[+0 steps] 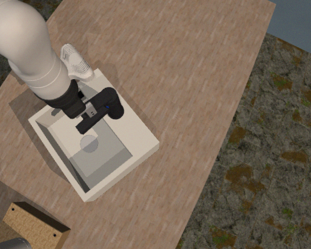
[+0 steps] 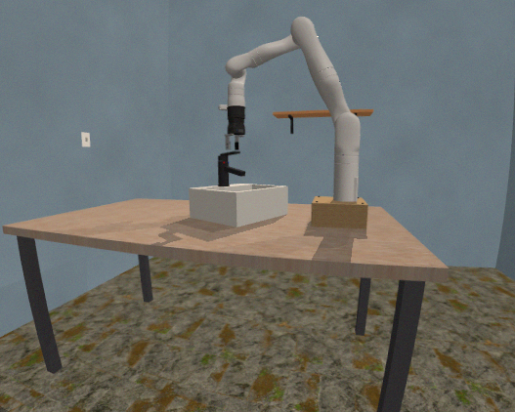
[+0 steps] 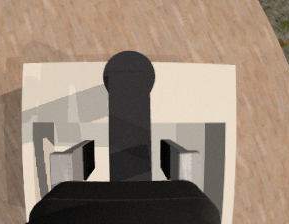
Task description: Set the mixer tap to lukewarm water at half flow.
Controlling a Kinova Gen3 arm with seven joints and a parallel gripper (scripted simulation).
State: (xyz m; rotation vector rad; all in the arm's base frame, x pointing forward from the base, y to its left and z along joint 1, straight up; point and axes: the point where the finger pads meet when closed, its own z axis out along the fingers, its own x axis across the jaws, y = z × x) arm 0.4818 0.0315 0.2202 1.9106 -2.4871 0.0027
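The lever is 3 cm below my hand, 2 cm ahead of it and 1 cm to the right of it. From my hand the other things lie so: white sink basin (27 cm below, 5 cm behind, 1 cm to the left); black mixer tap (8 cm below, 4 cm ahead, 1 cm to the right).
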